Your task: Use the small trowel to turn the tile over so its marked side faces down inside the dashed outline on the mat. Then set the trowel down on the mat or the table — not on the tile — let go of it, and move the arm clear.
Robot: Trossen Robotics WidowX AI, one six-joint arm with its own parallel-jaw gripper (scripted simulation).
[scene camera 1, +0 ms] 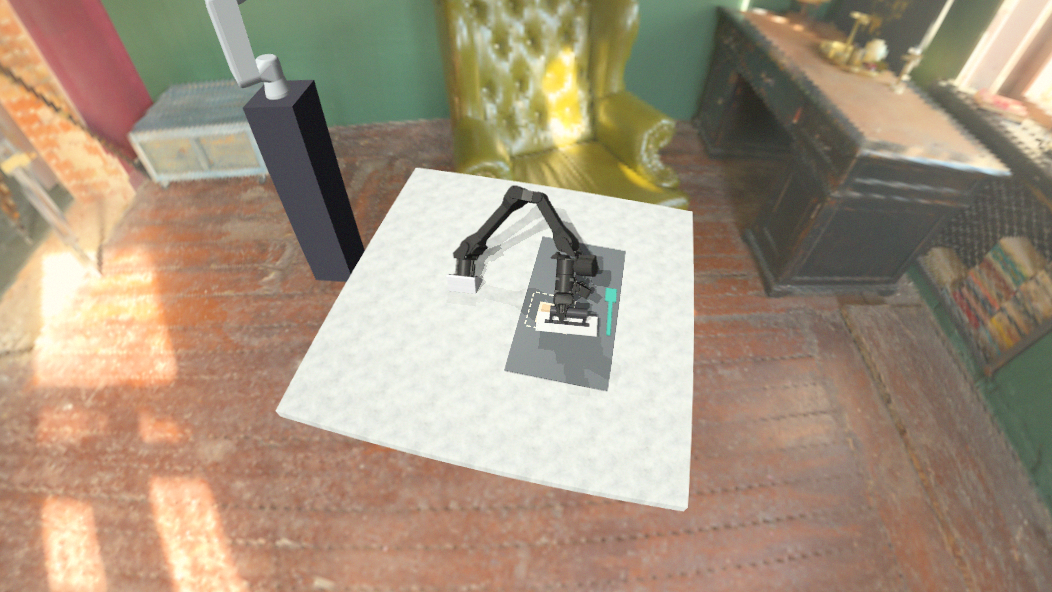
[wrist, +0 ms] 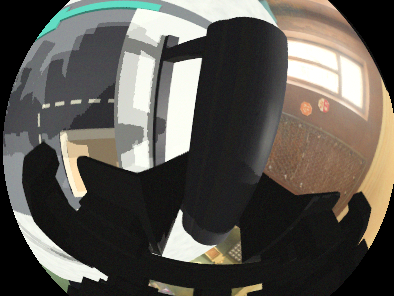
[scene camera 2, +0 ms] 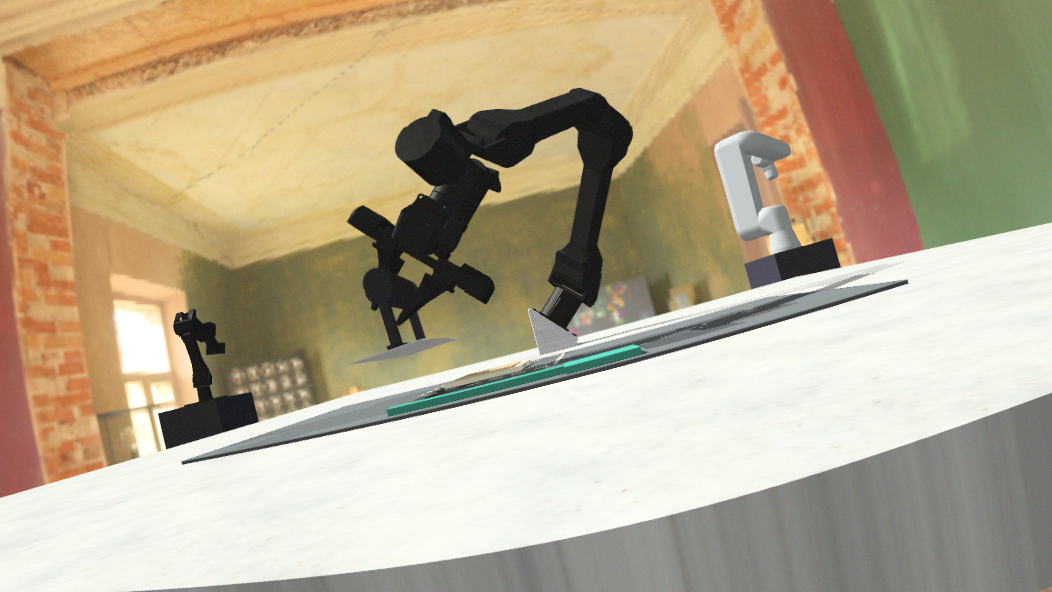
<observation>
my gripper: holds a black-handled float (scene camera 2: 384, 288)
</observation>
